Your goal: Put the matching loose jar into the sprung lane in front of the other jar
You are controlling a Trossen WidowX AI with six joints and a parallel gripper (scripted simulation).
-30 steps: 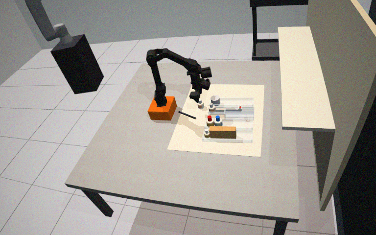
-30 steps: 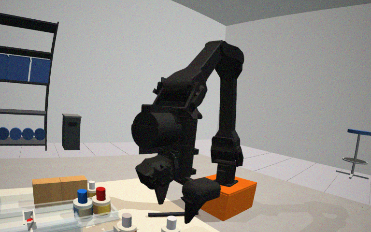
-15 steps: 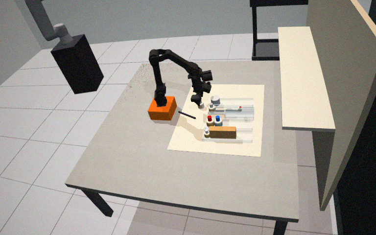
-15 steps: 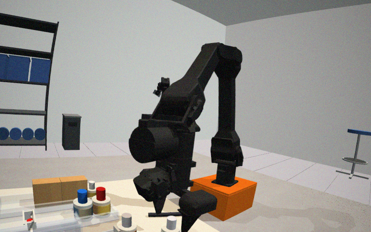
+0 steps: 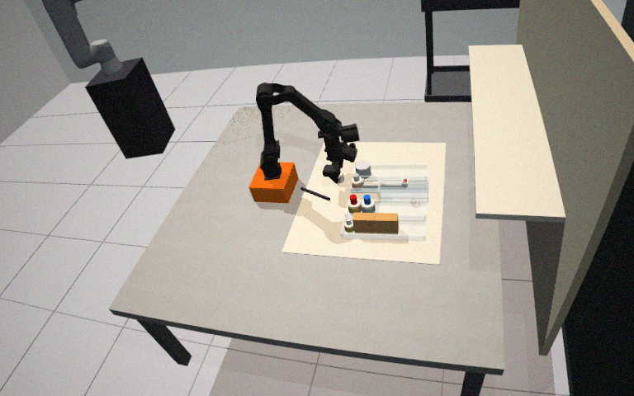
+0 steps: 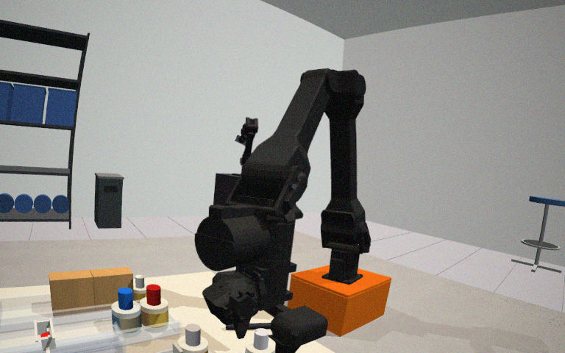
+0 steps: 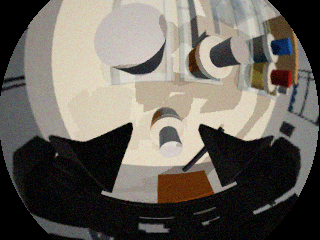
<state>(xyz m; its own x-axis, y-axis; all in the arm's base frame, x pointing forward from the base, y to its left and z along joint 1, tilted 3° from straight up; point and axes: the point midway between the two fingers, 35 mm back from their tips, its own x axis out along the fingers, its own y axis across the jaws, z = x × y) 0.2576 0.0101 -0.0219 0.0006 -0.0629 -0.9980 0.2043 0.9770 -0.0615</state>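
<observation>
My gripper tip is now 100 mm short of the grey-topped cylinder and 20 mm to the right of it. Also, from my gripper tip: black rod: 100 mm behind, 70 mm to the right, 20 mm below; clear sprung lane: 220 mm ahead, 110 mm to the right, 10 mm below; small jar: 40 mm ahead, 280 mm to the right, 10 mm above.
</observation>
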